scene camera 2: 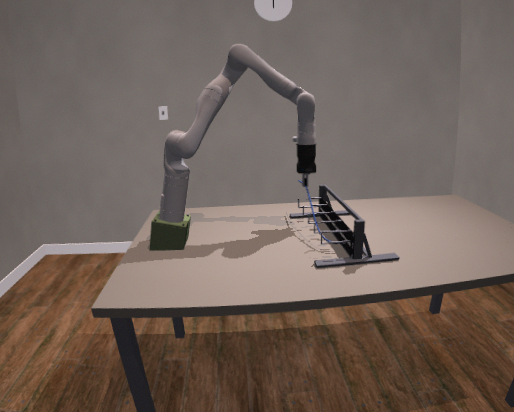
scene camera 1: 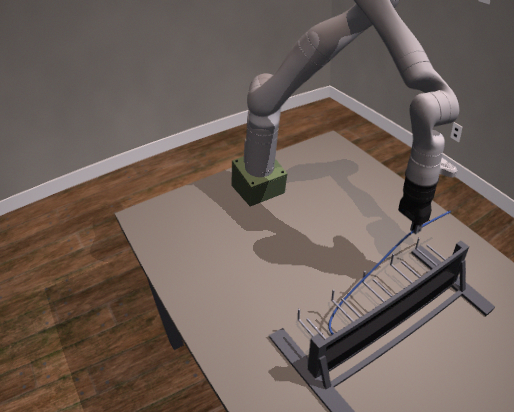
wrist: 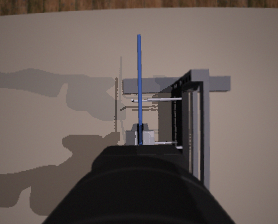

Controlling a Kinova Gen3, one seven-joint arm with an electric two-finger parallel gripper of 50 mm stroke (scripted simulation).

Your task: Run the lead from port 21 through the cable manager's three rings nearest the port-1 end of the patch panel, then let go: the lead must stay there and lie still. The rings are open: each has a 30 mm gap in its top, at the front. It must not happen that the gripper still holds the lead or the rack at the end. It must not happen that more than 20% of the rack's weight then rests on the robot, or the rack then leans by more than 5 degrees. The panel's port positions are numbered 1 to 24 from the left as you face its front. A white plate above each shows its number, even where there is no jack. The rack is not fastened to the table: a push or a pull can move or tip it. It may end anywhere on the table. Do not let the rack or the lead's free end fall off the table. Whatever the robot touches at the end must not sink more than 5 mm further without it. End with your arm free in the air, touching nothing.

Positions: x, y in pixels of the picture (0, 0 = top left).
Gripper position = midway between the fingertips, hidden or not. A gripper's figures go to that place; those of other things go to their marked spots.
Scene:
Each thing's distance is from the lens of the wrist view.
gripper (wrist: 140, 130): 19 cm
rack (wrist: 179, 87): 28 cm

